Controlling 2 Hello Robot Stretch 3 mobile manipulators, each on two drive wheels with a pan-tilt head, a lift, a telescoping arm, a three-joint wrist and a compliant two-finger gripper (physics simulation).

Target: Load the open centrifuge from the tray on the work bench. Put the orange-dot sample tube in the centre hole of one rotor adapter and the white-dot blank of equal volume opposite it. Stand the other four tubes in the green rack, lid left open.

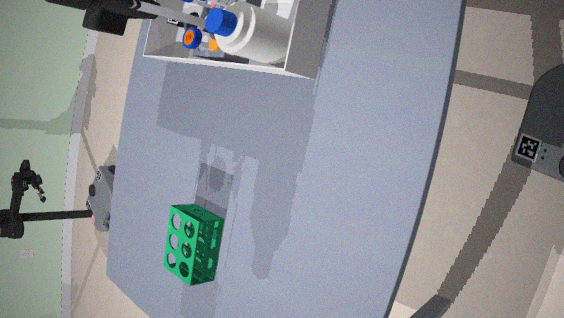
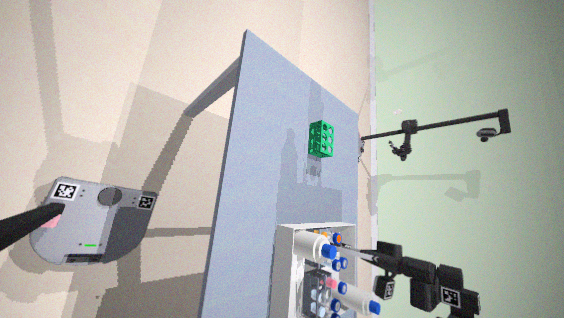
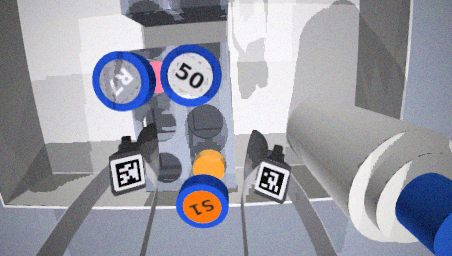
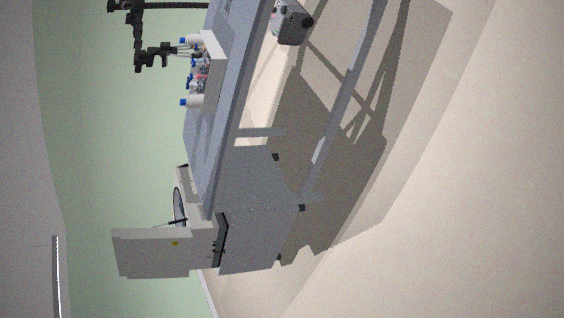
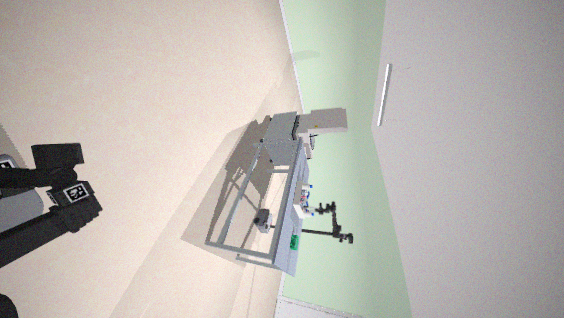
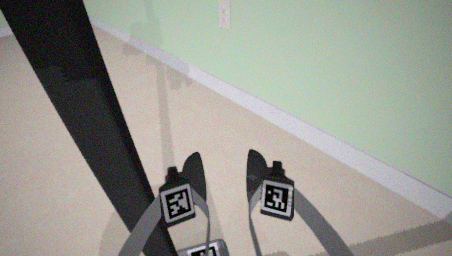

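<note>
An orange-capped S1 tube [image 1: 191,37] [image 2: 338,238] [image 3: 202,206] stands in a clear block in the white tray [image 2: 285,250] [image 4: 216,75]. A white-capped tube [image 3: 190,75] and a grey-capped R7 tube [image 3: 123,80] stand further along it. My r1 gripper [image 3: 202,142] is open above the block; the S1 cap shows between its arms, untouched. My r2 gripper [image 6: 226,172] is open and empty, away from the bench. The green rack [image 1: 180,232] [image 2: 320,141] [image 5: 294,242] stands on the bench with empty holes. The centrifuge [image 4: 205,222] has its lid [image 4: 152,252] open; its rotor holes are hidden.
A large white bottle [image 1: 265,35] [image 2: 310,245] [image 3: 325,130] leans in the tray beside the r1 fingers. The work bench [image 1: 370,150] [image 2: 255,125] carries tray and rack. The centrifuge stands on a grey cabinet [image 4: 255,240] at the bench end. A dark mast [image 6: 85,100] stands left of the r2 gripper.
</note>
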